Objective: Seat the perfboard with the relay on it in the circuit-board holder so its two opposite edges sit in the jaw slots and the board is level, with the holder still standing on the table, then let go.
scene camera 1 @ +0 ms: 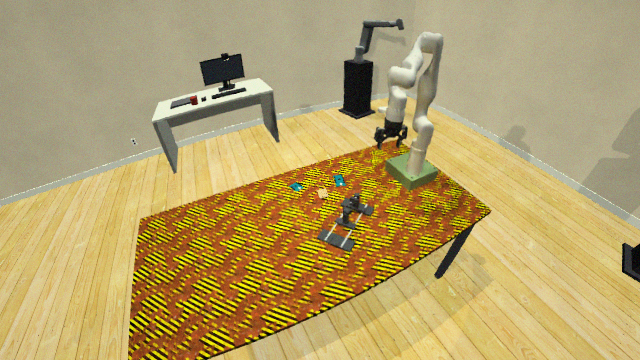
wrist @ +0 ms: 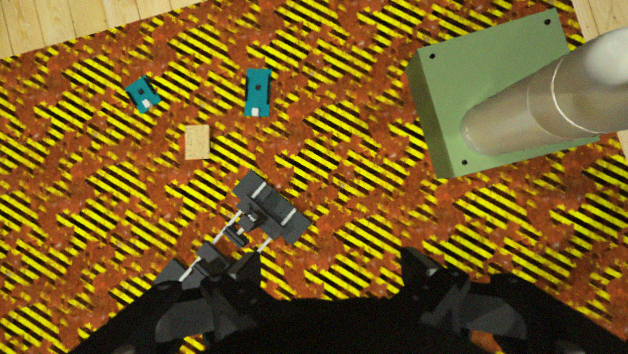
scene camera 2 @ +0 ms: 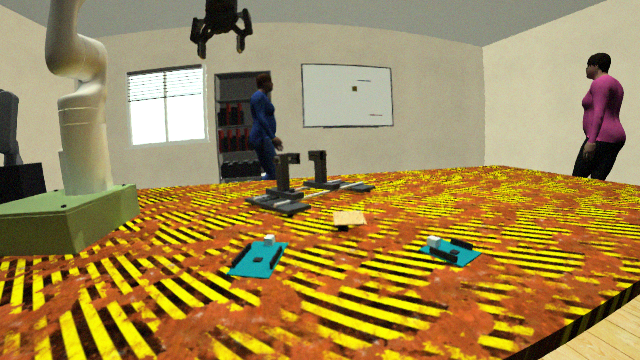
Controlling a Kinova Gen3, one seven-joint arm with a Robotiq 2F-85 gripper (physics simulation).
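Where they show: gripper, fingertip midpoint: (scene camera 1: 388, 147) (wrist: 329, 265) (scene camera 2: 220, 55); arm's base, link origin: (scene camera 1: 413, 171) (wrist: 488, 129) (scene camera 2: 92, 191).
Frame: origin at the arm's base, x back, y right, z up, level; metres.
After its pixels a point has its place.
The tan perfboard (scene camera 1: 322, 193) @[x -0.487, y 0.236, z -0.052 m] (scene camera 2: 349, 218) @[x -0.483, y 0.242, z -0.052 m] (wrist: 197, 142) @[x -0.484, y 0.234, z -0.052 m] lies on the table, apart from the holder. In the scene camera 2 view a dark block shows beneath it, and the board looks raised off the table; no relay shows on its upper face. The dark circuit-board holder (scene camera 1: 336, 240) @[x -0.630, y -0.047, z -0.057 m] (scene camera 2: 320, 170) @[x -0.536, y 0.005, z -0.005 m] (wrist: 295, 227) @[x -0.380, y -0.009, z -0.057 m] stands upright on the table, its two jaw posts facing each other across pale rails with no board between them. My gripper (scene camera 1: 389, 145) @[x -0.306, y -0.012, z 0.280 m] (scene camera 2: 221, 53) @[x -0.306, y -0.012, z 0.280 m] (wrist: 329, 265) @[x -0.306, y -0.012, z 0.280 m] is open and empty, high above the table, well away from the perfboard and the holder.
Two teal boards with dark strips lie near the perfboard, one nearer the arm base (scene camera 1: 339, 179) (scene camera 2: 257, 269) (wrist: 252, 100) and one farther off (scene camera 1: 296, 186) @[x -0.553, y 0.393, z -0.071 m] (scene camera 2: 467, 257) @[x -0.557, y 0.418, z -0.071 m] (wrist: 150, 91) @[x -0.537, y 0.390, z -0.072 m]. The green arm base (scene camera 1: 397, 169) @[x -0.061, y 0.072, z 0.000 m] (scene camera 2: 102, 222) @[x -0.056, y 0.099, z -0.047 m] (wrist: 450, 90) @[x -0.024, y 0.088, z 0.000 m] stands on the patterned table.
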